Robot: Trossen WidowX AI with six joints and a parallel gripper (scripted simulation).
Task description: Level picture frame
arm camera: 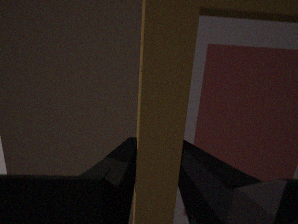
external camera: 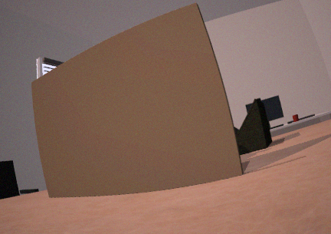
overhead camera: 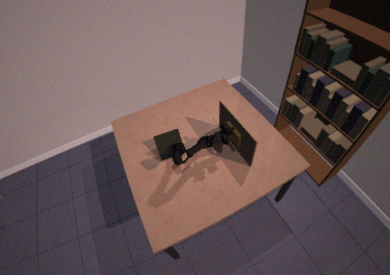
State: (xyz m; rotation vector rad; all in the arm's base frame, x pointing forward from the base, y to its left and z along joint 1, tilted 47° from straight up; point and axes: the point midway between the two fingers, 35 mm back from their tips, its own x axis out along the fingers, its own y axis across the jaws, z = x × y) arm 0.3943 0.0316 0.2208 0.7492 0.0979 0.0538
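Now: gripper tip 5 cm above the picture frame. Round my gripper tip: wall panel 1 cm ahead, 1 cm to the left, 6 cm below.
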